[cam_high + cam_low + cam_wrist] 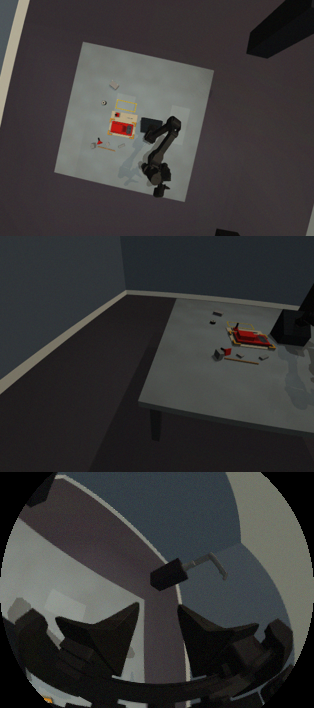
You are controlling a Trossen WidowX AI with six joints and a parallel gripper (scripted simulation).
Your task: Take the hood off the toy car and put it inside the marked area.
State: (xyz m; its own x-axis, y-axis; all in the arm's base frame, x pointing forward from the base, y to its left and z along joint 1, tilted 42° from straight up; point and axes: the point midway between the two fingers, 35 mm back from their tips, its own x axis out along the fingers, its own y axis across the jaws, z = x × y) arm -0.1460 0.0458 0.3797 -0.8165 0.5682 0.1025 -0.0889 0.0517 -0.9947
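The red hood lies 51 cm ahead of my gripper tip, 32 cm below it and 23 cm to the right of it. Round my gripper tip: round part (69 cm ahead, 43 cm to the right, 36 cm below); thin stick (58 cm ahead, 36 cm below).
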